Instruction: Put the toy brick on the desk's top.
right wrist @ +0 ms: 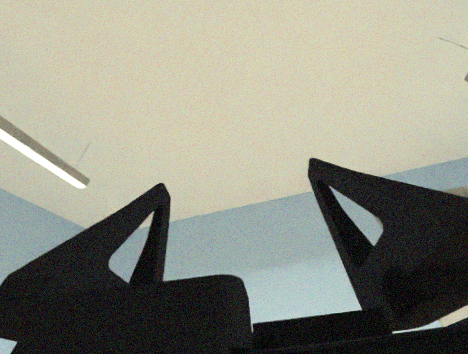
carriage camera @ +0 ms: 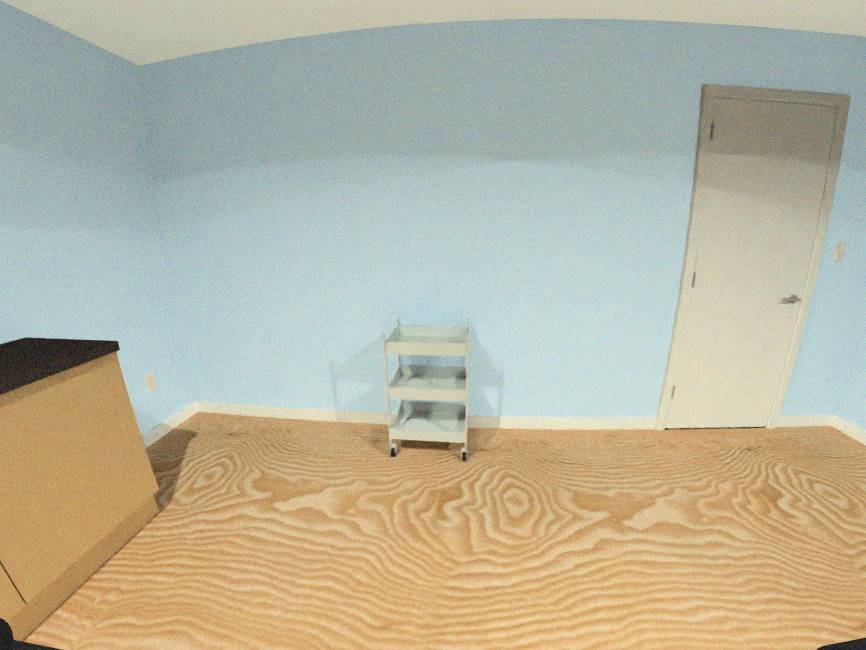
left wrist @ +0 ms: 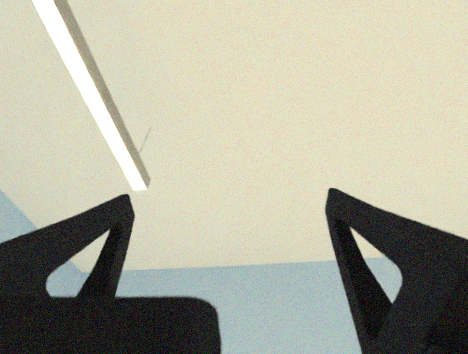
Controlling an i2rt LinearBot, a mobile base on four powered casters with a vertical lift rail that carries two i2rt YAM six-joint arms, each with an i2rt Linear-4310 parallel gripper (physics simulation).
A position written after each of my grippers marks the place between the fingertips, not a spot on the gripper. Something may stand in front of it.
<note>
In view: my left gripper [left wrist: 228, 202], my right gripper [right wrist: 236, 178] and a door [carriage camera: 767, 160].
</note>
